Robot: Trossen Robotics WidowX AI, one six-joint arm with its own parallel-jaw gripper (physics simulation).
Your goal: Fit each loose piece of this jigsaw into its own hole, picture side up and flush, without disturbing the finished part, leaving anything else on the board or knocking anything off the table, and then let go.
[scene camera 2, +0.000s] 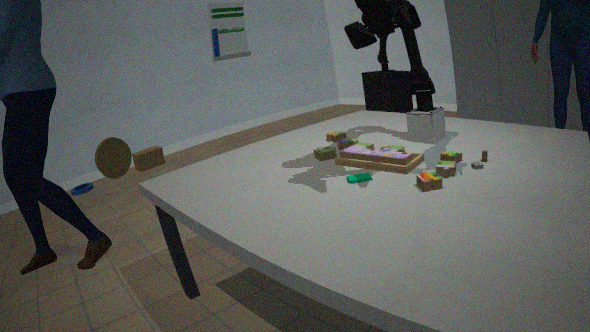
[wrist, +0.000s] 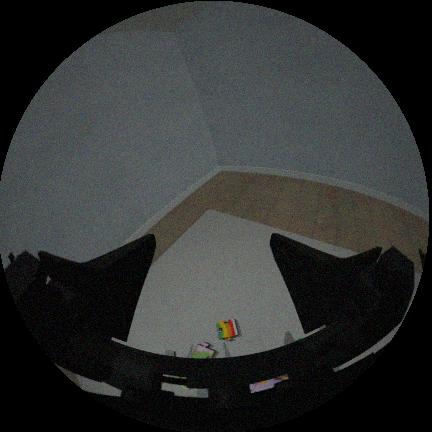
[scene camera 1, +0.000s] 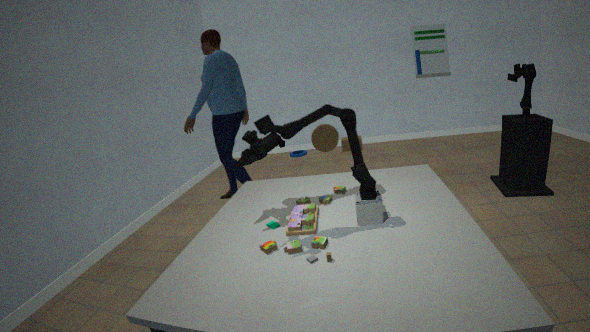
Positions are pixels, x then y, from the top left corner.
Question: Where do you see a jigsaw board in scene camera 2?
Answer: At 418,158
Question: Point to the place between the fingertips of my gripper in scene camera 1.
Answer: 236,165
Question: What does my gripper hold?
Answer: Nothing.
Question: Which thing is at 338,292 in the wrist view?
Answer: My gripper.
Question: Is my gripper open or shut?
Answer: Open.
